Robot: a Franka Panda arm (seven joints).
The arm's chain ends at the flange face. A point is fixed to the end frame.
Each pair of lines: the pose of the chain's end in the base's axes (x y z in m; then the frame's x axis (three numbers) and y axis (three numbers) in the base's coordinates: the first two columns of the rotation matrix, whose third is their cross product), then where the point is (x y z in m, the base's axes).
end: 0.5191 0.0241 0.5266 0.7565 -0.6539 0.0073 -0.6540 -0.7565 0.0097
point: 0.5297 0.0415 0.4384
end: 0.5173 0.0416 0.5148 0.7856 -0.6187 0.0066 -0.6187 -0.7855 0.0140
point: 0.5268 0.0592 0.4265
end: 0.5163 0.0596 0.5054 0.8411 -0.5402 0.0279 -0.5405 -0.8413 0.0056
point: 0.5261 0.0777 0.4172
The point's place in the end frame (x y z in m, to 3 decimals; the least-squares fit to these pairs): -0.004 -0.021 0.088
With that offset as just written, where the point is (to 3 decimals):
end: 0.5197 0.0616 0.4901 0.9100 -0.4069 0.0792 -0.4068 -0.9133 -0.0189
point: 0.532 0.081 0.402
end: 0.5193 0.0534 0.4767 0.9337 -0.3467 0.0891 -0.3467 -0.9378 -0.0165
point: 0.531 0.073 0.389
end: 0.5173 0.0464 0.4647 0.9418 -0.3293 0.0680 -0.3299 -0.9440 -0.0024
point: 0.526 0.066 0.377
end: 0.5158 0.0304 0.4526 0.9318 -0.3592 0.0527 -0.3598 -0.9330 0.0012
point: 0.524 0.050 0.364
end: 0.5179 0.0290 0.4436 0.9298 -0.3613 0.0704 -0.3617 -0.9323 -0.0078
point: 0.528 0.048 0.356
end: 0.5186 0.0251 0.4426 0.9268 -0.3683 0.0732 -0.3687 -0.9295 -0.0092
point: 0.529 0.044 0.355
